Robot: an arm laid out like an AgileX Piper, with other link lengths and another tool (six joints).
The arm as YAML. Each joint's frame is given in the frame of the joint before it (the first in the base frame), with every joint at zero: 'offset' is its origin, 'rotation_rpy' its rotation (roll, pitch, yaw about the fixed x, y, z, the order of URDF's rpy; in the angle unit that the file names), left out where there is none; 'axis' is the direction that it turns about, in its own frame. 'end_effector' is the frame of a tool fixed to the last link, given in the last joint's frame.
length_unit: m
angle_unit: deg
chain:
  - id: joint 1
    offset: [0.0, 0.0, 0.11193]
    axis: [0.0, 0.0, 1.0]
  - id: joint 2
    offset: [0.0, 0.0, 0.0]
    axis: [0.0, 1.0, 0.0]
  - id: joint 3
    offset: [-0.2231, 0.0, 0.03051]
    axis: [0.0, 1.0, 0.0]
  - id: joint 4
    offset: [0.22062, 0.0, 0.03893]
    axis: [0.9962, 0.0, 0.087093]
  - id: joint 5
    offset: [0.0, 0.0, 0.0]
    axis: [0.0, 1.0, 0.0]
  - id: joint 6
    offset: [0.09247, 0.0, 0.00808]
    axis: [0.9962, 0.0, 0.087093]
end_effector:
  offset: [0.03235, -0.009, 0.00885]
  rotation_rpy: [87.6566, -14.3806, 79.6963]
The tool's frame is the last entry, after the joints.
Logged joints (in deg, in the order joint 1, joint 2, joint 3, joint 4, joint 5, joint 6), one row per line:
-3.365 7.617 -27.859 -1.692 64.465 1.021
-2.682 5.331 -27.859 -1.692 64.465 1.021
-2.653 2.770 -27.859 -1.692 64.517 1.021
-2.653 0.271 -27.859 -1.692 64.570 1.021
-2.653 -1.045 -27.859 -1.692 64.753 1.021
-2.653 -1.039 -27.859 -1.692 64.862 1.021
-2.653 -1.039 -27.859 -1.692 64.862 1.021
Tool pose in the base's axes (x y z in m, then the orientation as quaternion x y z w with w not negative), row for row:
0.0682 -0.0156 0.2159 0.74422 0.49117 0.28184 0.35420
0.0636 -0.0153 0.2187 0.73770 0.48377 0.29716 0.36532
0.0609 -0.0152 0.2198 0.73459 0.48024 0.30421 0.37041
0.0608 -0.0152 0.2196 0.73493 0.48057 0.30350 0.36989
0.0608 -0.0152 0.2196 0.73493 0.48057 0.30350 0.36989
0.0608 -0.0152 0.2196 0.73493 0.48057 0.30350 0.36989
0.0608 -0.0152 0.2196 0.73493 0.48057 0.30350 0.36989
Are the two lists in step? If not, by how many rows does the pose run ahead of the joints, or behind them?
The pose runs 2 rows ahead of the joints: the pose in row i belongs to the joints in row i + 2.
